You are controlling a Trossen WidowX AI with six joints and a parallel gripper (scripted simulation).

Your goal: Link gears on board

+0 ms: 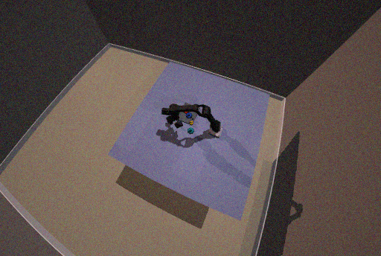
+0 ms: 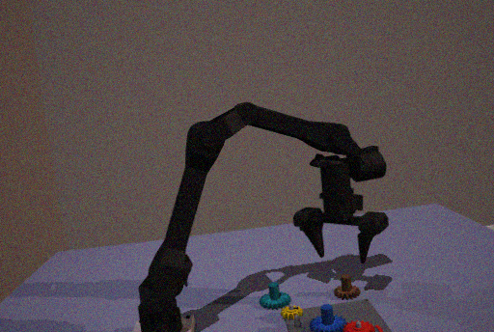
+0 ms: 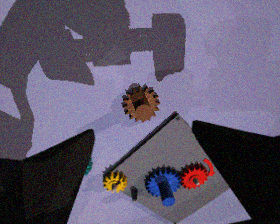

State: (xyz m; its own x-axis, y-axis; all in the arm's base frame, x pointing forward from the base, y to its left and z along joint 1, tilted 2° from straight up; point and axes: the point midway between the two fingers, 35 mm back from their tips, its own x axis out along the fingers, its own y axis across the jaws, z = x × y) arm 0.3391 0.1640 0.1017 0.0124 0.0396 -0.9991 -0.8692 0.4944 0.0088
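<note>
My gripper tip is now 60 mm above the brown gear. Also, from my gripper tip: teal gear 140 mm behind, 60 mm below, 20 mm to the right; then yellow gear 110 mm behind, 90 mm to the right, 60 mm below; then blue gear 140 mm to the right, 50 mm below, 40 mm behind.
</note>
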